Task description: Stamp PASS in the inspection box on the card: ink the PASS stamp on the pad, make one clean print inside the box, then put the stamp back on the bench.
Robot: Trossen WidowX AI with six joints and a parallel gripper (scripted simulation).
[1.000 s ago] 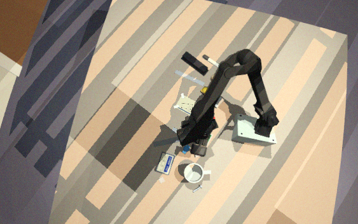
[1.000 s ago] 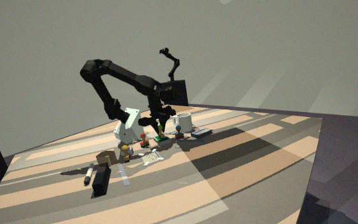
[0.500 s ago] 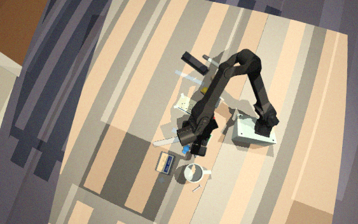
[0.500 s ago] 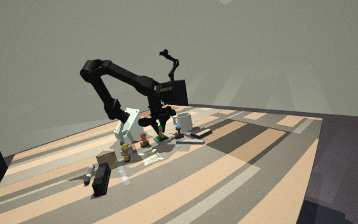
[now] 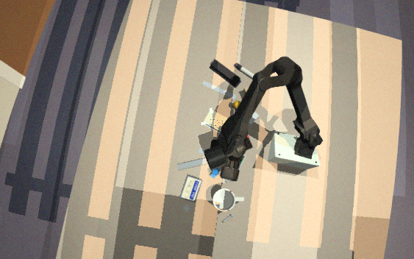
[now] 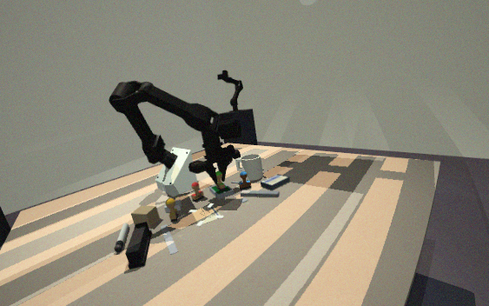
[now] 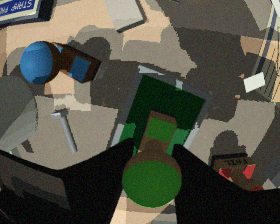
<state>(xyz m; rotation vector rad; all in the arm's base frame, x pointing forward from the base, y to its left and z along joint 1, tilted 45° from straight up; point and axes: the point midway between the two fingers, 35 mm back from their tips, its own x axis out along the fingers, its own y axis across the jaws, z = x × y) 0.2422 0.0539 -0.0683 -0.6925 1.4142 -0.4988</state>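
Right now my gripper tip is right at the green-knobbed stamp. Round my gripper tip: red stamp 20 mm behind, 90 mm to the right, 20 mm below; green ink pad 30 mm below; blue stamp 40 mm ahead, 80 mm to the left, 20 mm below.
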